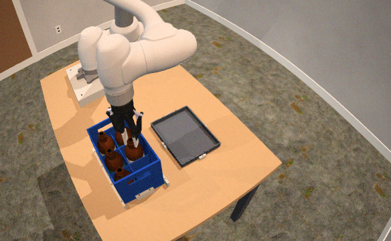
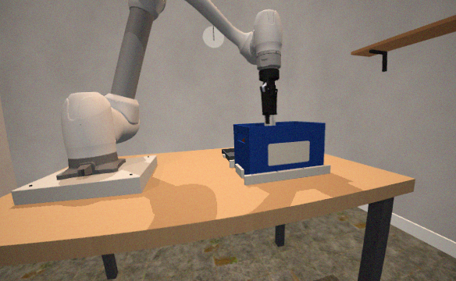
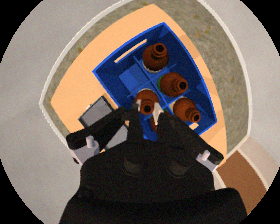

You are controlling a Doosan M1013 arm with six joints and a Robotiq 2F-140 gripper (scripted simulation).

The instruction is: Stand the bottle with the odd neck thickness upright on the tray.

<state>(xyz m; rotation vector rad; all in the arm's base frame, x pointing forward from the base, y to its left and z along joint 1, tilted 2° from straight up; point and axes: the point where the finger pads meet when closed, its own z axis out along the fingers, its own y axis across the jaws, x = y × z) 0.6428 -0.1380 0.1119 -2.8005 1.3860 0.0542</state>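
My gripper is now 90 mm above the blue crate and 50 mm to the left of it. The rest, counted from my hand: bottle: 90 mm to the right, 90 mm below, 10 mm behind; dark tray: 240 mm to the left, 160 mm below, 20 mm ahead.
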